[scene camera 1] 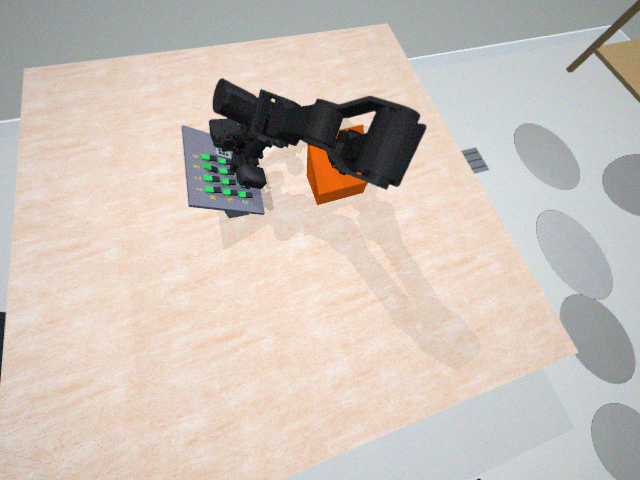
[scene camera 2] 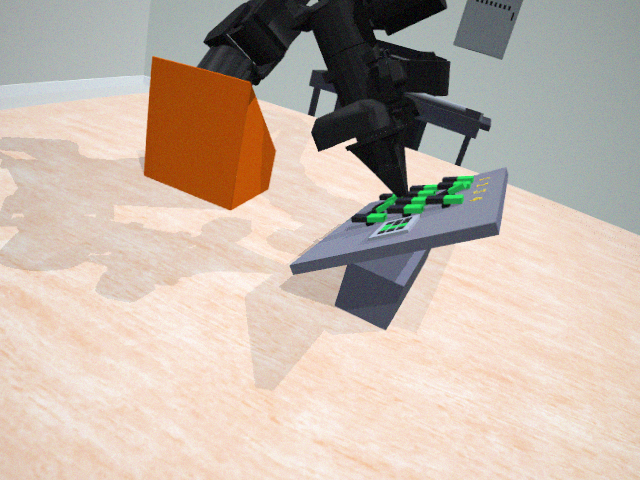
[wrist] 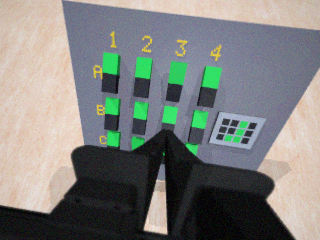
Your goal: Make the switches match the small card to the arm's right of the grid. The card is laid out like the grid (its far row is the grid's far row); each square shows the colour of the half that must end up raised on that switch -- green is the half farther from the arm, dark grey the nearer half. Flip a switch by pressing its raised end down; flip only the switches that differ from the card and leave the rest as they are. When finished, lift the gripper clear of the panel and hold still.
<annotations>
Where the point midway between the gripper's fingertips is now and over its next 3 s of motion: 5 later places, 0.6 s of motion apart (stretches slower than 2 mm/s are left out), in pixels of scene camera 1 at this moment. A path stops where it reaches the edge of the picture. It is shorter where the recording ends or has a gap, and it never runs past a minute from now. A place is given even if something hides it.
The gripper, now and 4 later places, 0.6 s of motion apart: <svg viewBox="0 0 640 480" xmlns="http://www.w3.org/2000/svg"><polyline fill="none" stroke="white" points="231,171 231,171 231,172 234,168 241,158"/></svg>
</annotations>
